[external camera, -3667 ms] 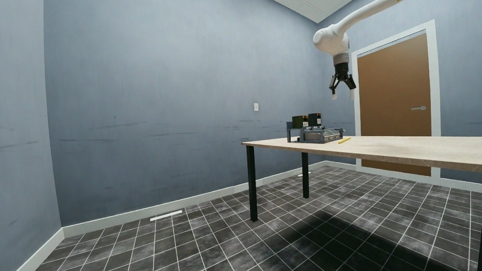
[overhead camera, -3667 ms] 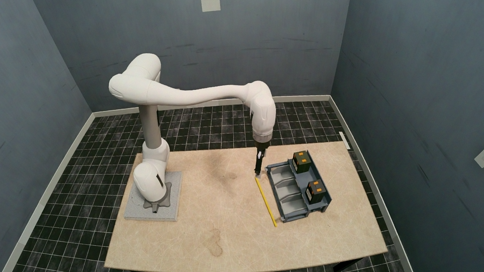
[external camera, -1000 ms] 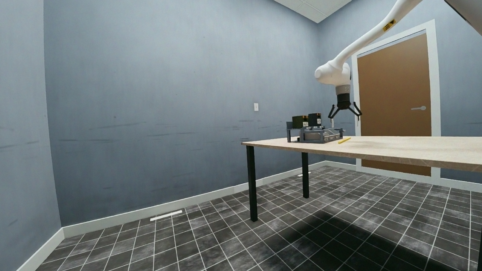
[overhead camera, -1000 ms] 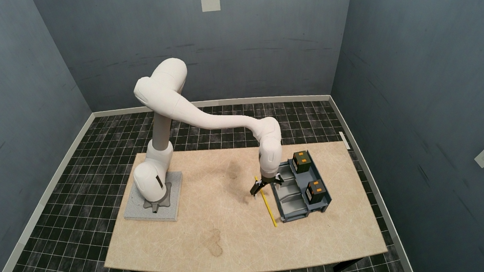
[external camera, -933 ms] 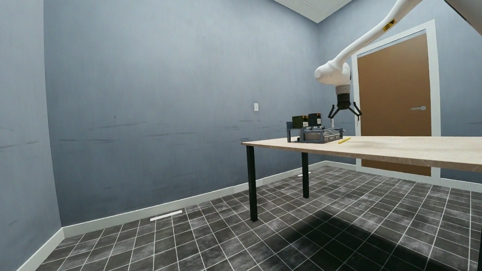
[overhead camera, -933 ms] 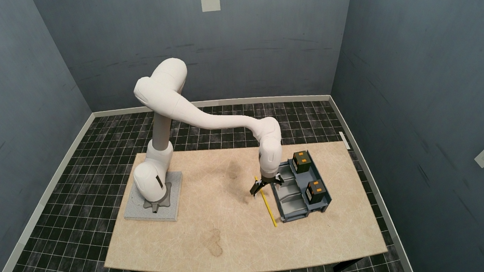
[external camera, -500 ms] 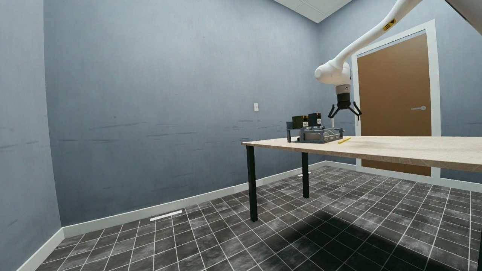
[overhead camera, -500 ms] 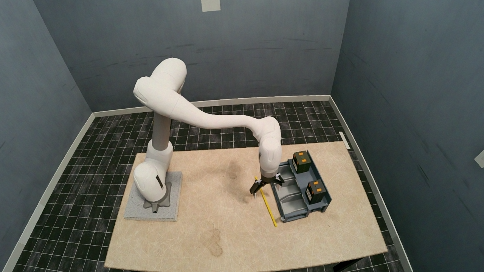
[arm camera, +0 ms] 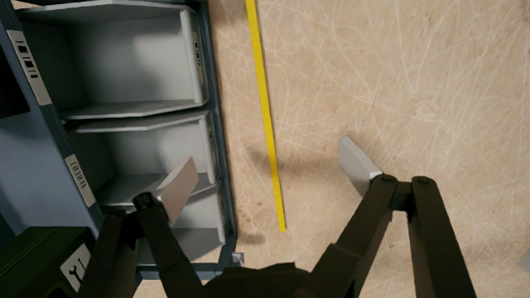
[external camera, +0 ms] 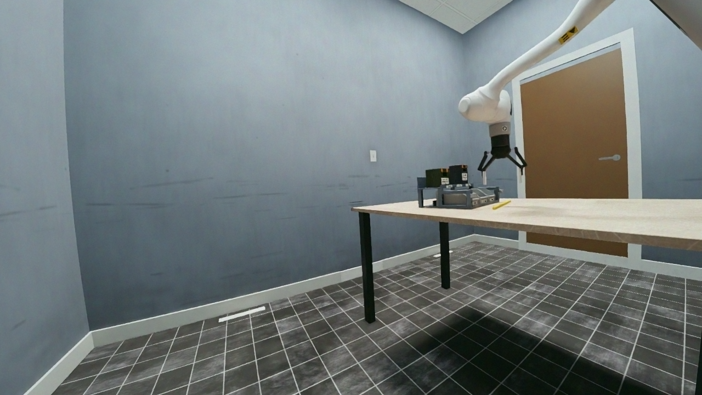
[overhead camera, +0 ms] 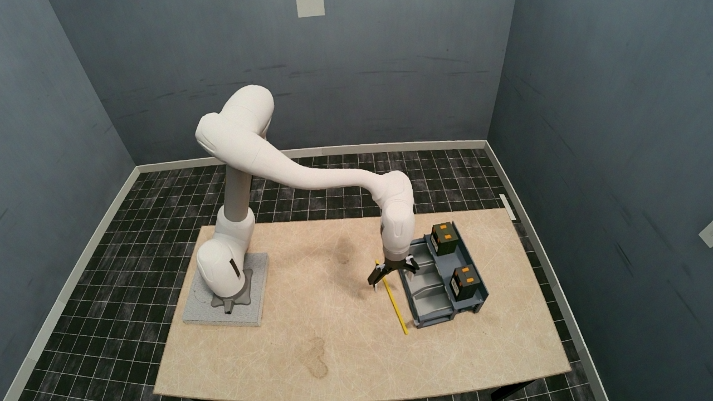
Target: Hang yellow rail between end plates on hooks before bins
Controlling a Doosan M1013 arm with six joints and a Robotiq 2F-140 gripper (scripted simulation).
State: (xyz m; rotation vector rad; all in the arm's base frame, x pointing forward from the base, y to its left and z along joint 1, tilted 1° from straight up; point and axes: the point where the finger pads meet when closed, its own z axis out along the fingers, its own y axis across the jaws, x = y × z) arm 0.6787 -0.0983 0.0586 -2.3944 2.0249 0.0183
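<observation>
Now: the yellow rail 110 mm below my hand.
</observation>
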